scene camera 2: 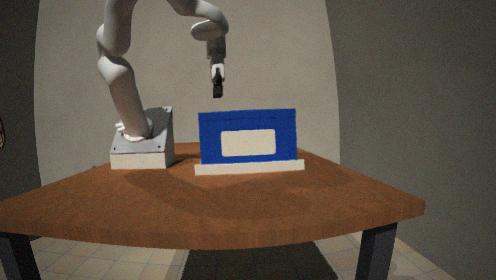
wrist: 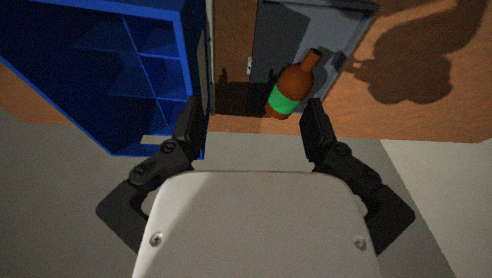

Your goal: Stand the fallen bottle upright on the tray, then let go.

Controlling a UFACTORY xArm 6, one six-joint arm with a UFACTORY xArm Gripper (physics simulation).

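Places are measured from the arm's base along level axes (x ahead, y left, z up), in metres.
Pixels of known places: gripper, fingertip midpoint: [scene camera 2: 218, 97] [wrist: 253, 109]; arm's base, origin of the base link: [scene camera 2: 138, 130].
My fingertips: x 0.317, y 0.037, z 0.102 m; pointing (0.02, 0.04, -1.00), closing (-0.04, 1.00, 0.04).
For each thing: its top centre in the pictures, then the offset to it from my fingertips. "pt": a spot on its surface instead. Level surfaces: height alone.
- brown bottle with a green band, middle of its top: [wrist: 296, 96] dx +0.130, dy +0.109, dz -0.160 m
- grey tray, surface spot: [wrist: 327, 30] pt dx +0.034, dy +0.152, dz -0.234 m
- white strip, surface spot: [scene camera 2: 250, 167] pt dx +0.074, dy -0.271, dz -0.222 m
- wooden table, its level: dz -0.239 m
The brown bottle with a green band [wrist: 294, 82] lies on its side in the grey tray [wrist: 327, 30] in the wrist view. Its neck points to the upper right of that view, and its base is toward the fingers. In the scene view neither bottle nor tray shows. My gripper [scene camera 2: 218, 95] [wrist: 253, 109] is open and empty. It hangs above the level of the blue box in the scene view, seen nearly edge-on. In the wrist view the bottle's base appears between the fingertips, nearer the right finger, well below them.
A tall blue box with inner dividers [scene camera 2: 210, 145] [wrist: 192, 27] stands beside the tray. A white strip [scene camera 2: 250, 167] runs along its foot on the wooden table [scene camera 2: 250, 205] [wrist: 425, 120]. The robot's base [scene camera 2: 137, 160] is left of the box in the scene view.
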